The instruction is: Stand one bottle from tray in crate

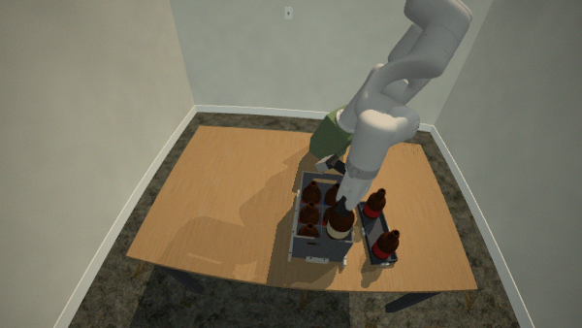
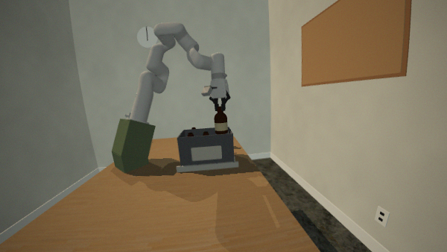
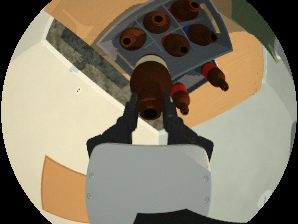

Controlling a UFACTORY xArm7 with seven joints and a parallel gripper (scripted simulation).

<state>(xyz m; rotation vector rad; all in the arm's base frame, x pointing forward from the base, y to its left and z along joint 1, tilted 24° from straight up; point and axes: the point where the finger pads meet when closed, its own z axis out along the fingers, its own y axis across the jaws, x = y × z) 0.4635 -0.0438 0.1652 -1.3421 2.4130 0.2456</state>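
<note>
Now: hand 70 mm above the bottle. Also, from my hand: grey crate 210 mm below, 80 mm behind, 50 mm to the right; then narrow tray 290 mm below, 180 mm to the left, 110 mm behind.
</note>
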